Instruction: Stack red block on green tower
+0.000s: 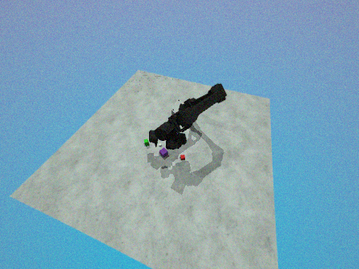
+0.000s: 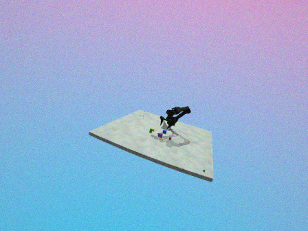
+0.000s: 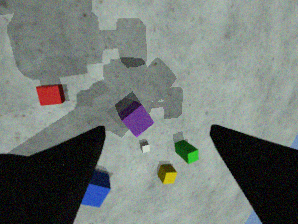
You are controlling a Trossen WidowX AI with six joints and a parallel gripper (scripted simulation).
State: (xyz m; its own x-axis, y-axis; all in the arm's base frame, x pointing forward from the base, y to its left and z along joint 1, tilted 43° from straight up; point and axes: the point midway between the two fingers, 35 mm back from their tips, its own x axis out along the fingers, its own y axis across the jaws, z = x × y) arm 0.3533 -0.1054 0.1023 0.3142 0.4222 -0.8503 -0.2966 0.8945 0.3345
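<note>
My gripper tip is now 12 cm above the red block, 10 cm to the right of it and 2 cm past it. Round my gripper tip: purple block (12 cm below, 2 cm to the right, 2 cm behind); then blue block (16 cm behind, 12 cm below, 1 cm to the left); then small white cube (13 cm below, 7 cm behind, 6 cm to the right).
</note>
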